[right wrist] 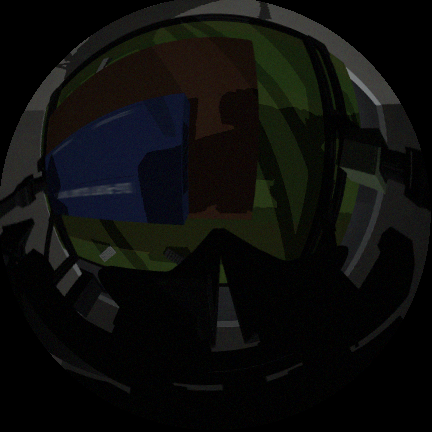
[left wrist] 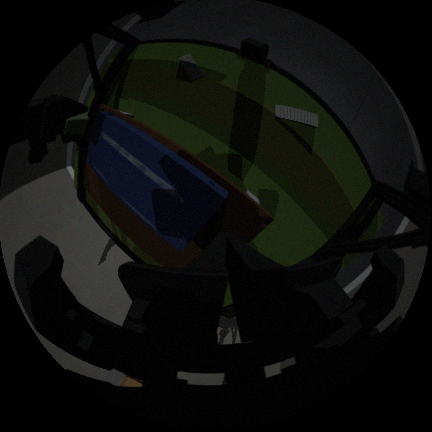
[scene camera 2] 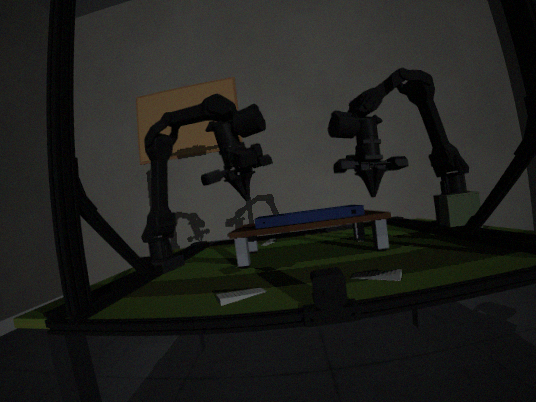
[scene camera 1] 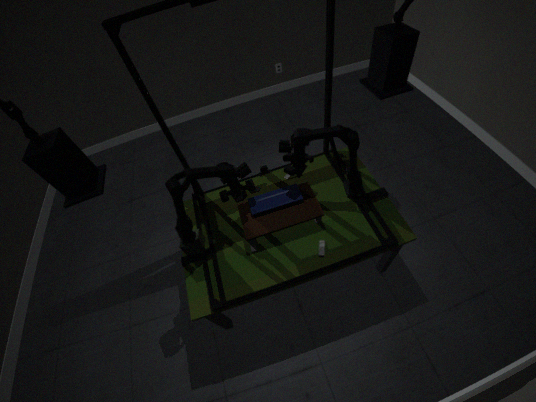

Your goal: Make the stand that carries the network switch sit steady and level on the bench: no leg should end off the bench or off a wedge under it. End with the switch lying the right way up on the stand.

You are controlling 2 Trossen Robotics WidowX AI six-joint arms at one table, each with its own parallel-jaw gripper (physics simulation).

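Where they show: left gripper, fingertip midpoint: [right wrist: 32,220] [left wrist: 223,236] [scene camera 2: 247,200] [scene camera 1: 298,177]; right gripper, fingertip midpoint: [right wrist: 217,233] [left wrist: 87,108] [scene camera 2: 373,197]; left arm's base, link origin: [right wrist: 44,181] [scene camera 2: 161,258] [scene camera 1: 354,186]; right arm's base, link origin: [right wrist: 384,162] [left wrist: 63,126] [scene camera 2: 454,193] [scene camera 1: 189,237].
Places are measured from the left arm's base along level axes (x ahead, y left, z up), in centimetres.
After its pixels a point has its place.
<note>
The stand [scene camera 1: 290,220] {z 6.7, x 40.0, y 20.7 cm} [scene camera 2: 306,227] {z 5.8, x 46.7, y 0.8 cm} [left wrist: 241,211] {z 6.8, x 30.5, y -0.5 cm} [right wrist: 217,100] {z 6.8, x 62.0, y 16.5 cm} has a brown top on white legs and sits mid-bench on the green top [scene camera 1: 346,223] {z -3.4, x 9.9, y 21.7 cm} [scene camera 2: 187,303] {z -3.4, x 26.5, y -23.3 cm}. The blue network switch [scene camera 1: 276,199] {z 9.5, x 45.8, y 8.1 cm} [scene camera 2: 310,215] {z 8.6, x 48.0, y 1.9 cm} [left wrist: 141,169] {z 9.5, x 43.8, y 4.9 cm} [right wrist: 104,160] {z 9.5, x 52.6, y 9.2 cm} lies flat on it. In scene camera 2 the stand's top runs a little lower at its left end. My left gripper [scene camera 1: 295,171] {z 14.6, x 32.2, y -0.5 cm} [scene camera 2: 246,195] {z 14.6, x 32.2, y -0.5 cm} [left wrist: 223,236] {z 14.6, x 32.2, y -0.5 cm} is shut and empty, hanging above one end of the stand. My right gripper [scene camera 1: 241,192] {z 11.2, x 64.6, y 5.5 cm} [scene camera 2: 373,192] {z 11.2, x 64.6, y 5.5 cm} [right wrist: 217,233] {z 11.2, x 64.6, y 5.5 cm} is shut and empty above the other end.
Two pale ribbed wedges [scene camera 2: 239,295] {z -2.6, x 36.2, y -21.1 cm} [scene camera 2: 378,274] {z -2.6, x 60.8, y -13.6 cm} [left wrist: 297,114] {z -2.7, x 35.9, y -19.7 cm} [left wrist: 189,67] {z -2.8, x 60.0, y -12.3 cm} lie flat on the bench apart from the stand, either side of a black block [scene camera 2: 328,288] {z 0.1, x 52.1, y -25.5 cm} [left wrist: 254,49] {z 0.8, x 51.0, y -23.2 cm} on the bench edge. A small white piece [scene camera 1: 321,247] {z -2.6, x 26.1, y 34.0 cm} stands on the opposite side. A black frame surrounds the bench.
</note>
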